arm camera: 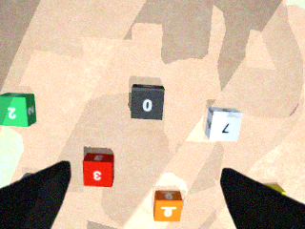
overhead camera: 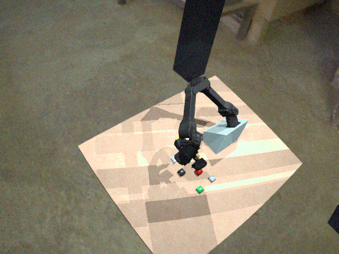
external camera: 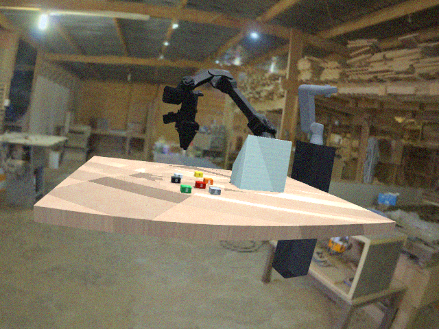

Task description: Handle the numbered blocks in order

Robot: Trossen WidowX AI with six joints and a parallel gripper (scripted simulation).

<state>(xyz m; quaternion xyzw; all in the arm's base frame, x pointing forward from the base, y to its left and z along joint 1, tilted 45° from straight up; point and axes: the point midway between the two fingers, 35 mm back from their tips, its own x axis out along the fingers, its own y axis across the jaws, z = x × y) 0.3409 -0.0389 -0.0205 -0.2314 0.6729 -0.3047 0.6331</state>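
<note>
My gripper tip is 110 mm above the black block and 10 mm short of it. Also, from my gripper tip: red block: 110 mm below, 70 mm behind, 50 mm to the left; orange block: 120 mm behind, 110 mm below, 30 mm to the right; whitish block: 110 mm below, 90 mm to the right, 10 mm behind.
</note>
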